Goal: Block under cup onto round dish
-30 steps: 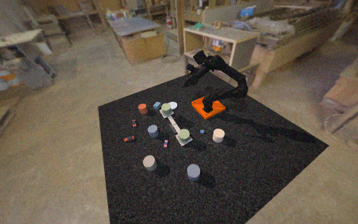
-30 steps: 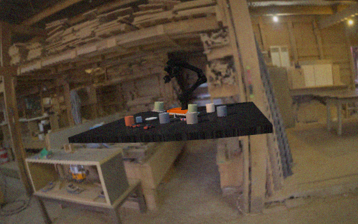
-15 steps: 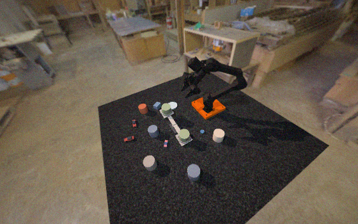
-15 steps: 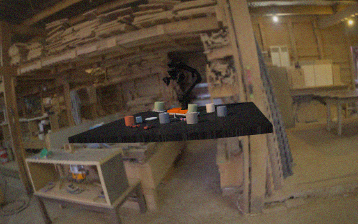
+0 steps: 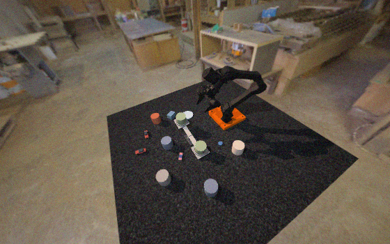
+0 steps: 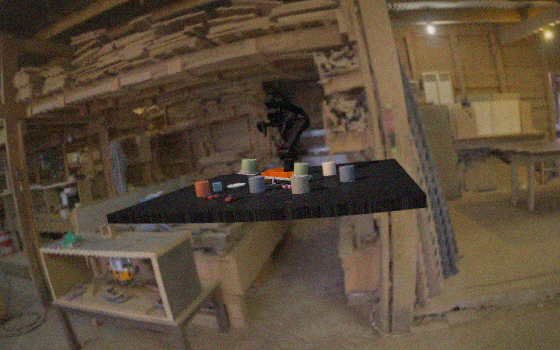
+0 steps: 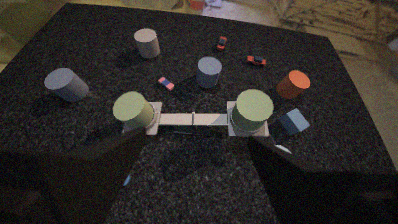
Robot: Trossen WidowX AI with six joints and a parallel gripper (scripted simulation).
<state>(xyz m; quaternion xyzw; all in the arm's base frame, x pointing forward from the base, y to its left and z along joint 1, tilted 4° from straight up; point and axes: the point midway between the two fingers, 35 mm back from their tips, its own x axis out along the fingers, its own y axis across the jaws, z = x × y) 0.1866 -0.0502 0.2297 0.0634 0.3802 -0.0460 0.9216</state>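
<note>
Right now my gripper tip is 11 cm short of the grey block, 12 cm to the right of it and 20 cm above it. From my gripper tip the other things lie so: red-blue block (23 cm ahead, 6 cm to the left, 23 cm below); balance (10 cm ahead, 1 cm to the right, 20 cm below); pale round dish (3 cm behind, 23 cm to the right, 23 cm below).
</note>
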